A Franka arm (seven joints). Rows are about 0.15 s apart.
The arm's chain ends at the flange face. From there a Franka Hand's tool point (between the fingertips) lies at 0.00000 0.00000 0.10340 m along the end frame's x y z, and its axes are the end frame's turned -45 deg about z.
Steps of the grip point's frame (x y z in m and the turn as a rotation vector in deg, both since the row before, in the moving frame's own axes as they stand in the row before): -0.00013, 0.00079, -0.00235, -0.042, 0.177, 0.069; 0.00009, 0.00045, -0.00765, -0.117, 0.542, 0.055; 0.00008, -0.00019, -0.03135, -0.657, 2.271, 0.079; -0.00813, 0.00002, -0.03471, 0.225, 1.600, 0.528; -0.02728, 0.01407, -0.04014, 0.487, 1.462, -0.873
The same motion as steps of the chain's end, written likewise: 0.00019, 0.00082, -0.00235, 0.095, 0.155, 0.069; -0.00046, 0.00080, -0.00765, 0.301, 0.466, 0.055; -0.00381, 0.00187, -0.03126, 1.141, 2.070, 0.079; -0.00750, 0.00808, -0.03467, 1.290, 0.972, 0.528; -0.01057, 0.03174, -0.04010, 1.378, 0.689, -0.873
